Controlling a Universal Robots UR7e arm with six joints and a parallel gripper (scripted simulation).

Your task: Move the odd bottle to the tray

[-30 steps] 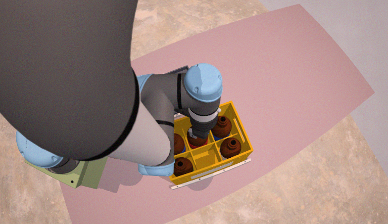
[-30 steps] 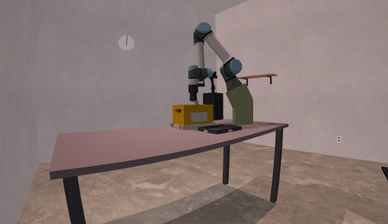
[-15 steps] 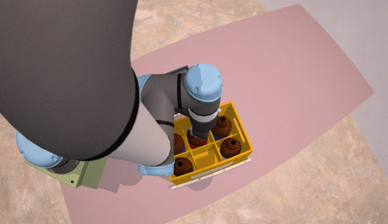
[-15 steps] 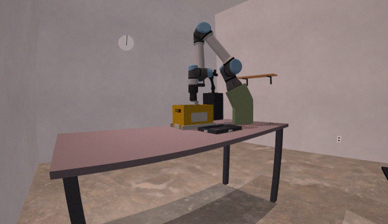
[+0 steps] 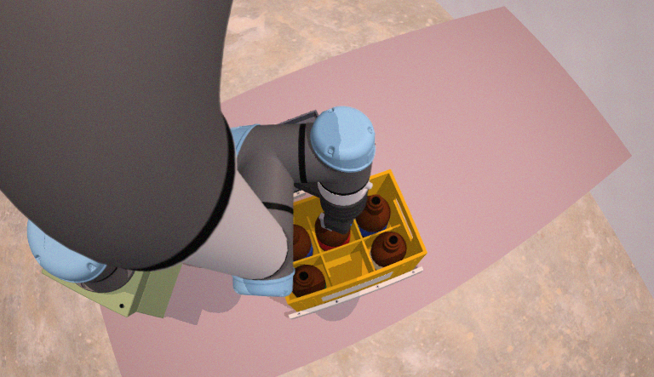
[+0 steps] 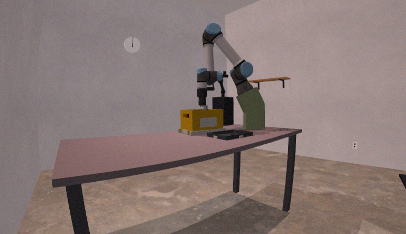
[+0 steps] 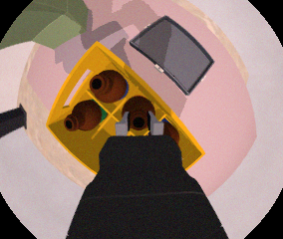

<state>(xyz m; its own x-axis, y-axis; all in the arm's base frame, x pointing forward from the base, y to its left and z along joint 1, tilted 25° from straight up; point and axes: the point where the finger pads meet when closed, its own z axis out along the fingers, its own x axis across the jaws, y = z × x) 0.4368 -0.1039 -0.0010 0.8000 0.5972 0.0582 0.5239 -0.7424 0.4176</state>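
Right now my hand is 1 cm past the crate, 5 cm to the left of it and 8 cm above it. Round my hand: glass bottle: 7 cm ahead, 10 cm to the right, 7 cm below; then dark tray: 23 cm to the left, 15 cm below.
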